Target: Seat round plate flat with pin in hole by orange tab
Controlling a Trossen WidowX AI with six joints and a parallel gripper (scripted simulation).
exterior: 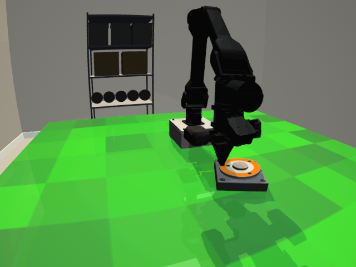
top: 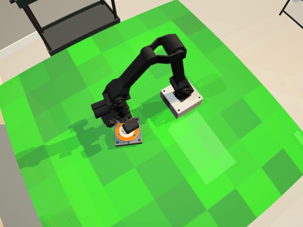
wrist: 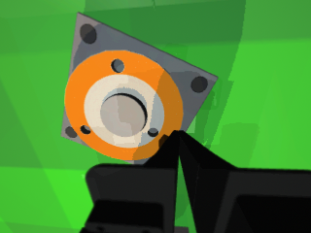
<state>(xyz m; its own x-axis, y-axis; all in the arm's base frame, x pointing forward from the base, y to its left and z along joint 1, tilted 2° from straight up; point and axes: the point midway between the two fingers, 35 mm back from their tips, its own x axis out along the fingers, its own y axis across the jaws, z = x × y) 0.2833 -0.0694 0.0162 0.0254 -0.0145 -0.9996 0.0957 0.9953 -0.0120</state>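
Now: the base 2 cm ahead of my gripper tip, 5 cm to the left of it and 2 cm below it.
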